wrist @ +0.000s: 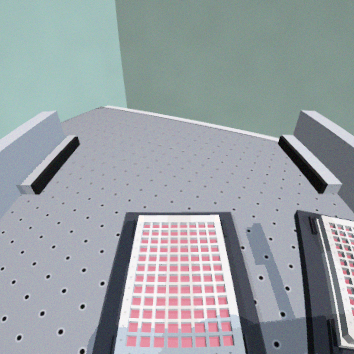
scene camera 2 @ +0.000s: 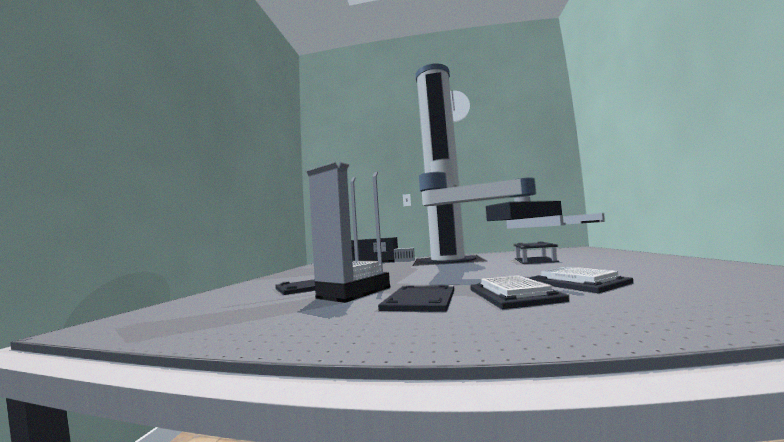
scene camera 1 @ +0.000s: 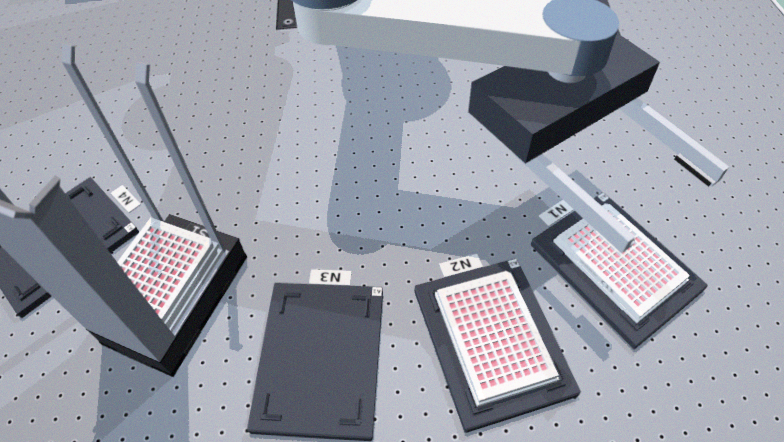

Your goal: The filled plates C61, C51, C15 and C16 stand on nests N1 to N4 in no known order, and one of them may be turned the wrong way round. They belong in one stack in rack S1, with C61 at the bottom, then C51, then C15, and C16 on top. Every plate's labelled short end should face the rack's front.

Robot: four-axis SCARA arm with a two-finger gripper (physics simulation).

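Seen in the pictures: gripper, fingertip midpoint: [wrist: 178, 124] [scene camera 2: 583, 218] [scene camera 1: 678, 208]; arm's base, link origin: [scene camera 2: 448, 262].
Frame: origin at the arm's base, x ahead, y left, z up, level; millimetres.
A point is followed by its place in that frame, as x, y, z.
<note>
My gripper [scene camera 1: 675, 211] {666, 263, 151} [scene camera 2: 583, 219] {666, 263, 151} [wrist: 178, 124] {666, 263, 151} is open and empty, above and beyond nest N1 [scene camera 1: 549, 241] {611, 178, 27} [scene camera 2: 617, 284] {716, 292, 20} [wrist: 117, 280] {619, 296, 25}. A filled plate [scene camera 1: 653, 269] {666, 281, 36} [scene camera 2: 581, 274] {684, 240, 39} [wrist: 177, 280] {639, 249, 39} lies flat on N1. Another filled plate [scene camera 1: 499, 334] {721, 96, 34} [scene camera 2: 516, 285] {750, 89, 39} [wrist: 345, 280] {702, 120, 35} lies on nest N2 [scene camera 1: 440, 334] {710, 37, 25} [scene camera 2: 507, 303] {808, 57, 22} [wrist: 312, 280] {697, 145, 25}. Nests N3 [scene camera 1: 323, 362] {728, -84, 25} [scene camera 2: 417, 298] {756, -92, 25} and N4 [scene camera 1: 101, 214] {512, -356, 25} [scene camera 2: 293, 286] {614, -418, 29} show no plate. Rack S1 [scene camera 1: 98, 263] {711, -235, 213} [scene camera 2: 332, 225] {714, -264, 174} holds a flat stack, with a filled plate [scene camera 1: 170, 263] {628, -234, 79} [scene camera 2: 366, 267] {651, -212, 75} on top. The plates' labels cannot be read.
Rack S1's tall back panel and two thin front posts [scene camera 1: 181, 159] {604, -185, 205} [scene camera 2: 377, 219] {604, -189, 185} rise high above its stack. A small raised stand [scene camera 2: 535, 245] {275, 293, 73} is behind the nests in scene camera 2's view. The arm's column [scene camera 2: 445, 214] {77, 0, 214} stands at the back.
</note>
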